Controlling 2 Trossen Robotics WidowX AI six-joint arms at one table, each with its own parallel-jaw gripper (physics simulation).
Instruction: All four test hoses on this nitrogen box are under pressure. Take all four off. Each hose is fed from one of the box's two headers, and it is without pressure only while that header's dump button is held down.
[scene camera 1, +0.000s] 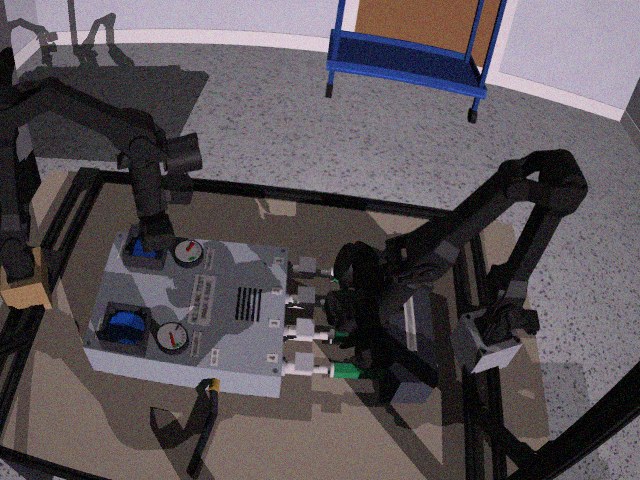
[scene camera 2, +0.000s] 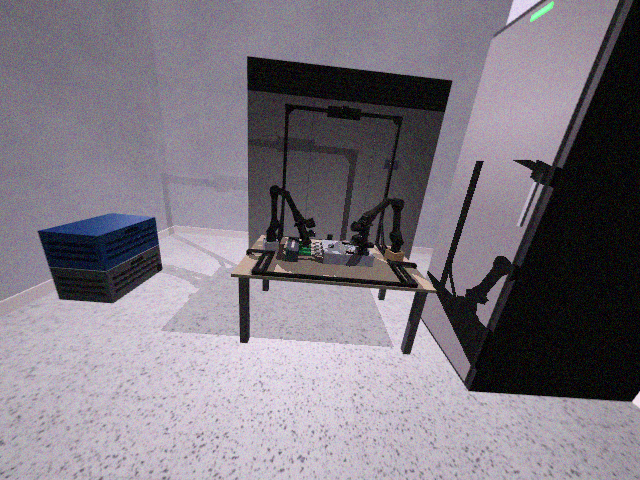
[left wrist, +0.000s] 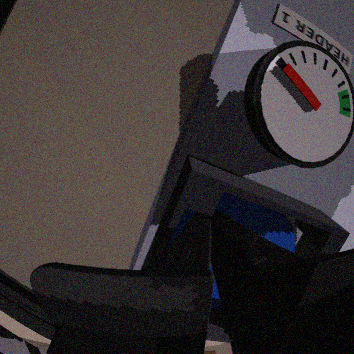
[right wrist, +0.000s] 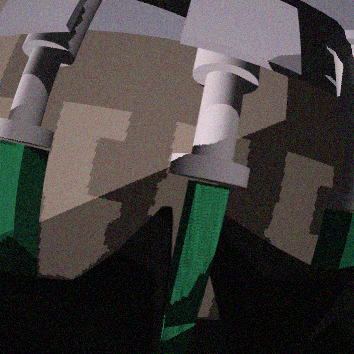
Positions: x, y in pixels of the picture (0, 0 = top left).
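My left gripper (scene camera 1: 157, 240) is 103 cm from the lens, my right gripper (scene camera 1: 340, 344) 96 cm from the lens. A grey nitrogen box (scene camera 1: 224, 302) is 94 cm from the lens. A blue dump button (scene camera 1: 126, 327) is 91 cm from the lens, and a dark block (scene camera 1: 413, 376) is 90 cm from the lens. The dark block is nearer to the lens than my left gripper.
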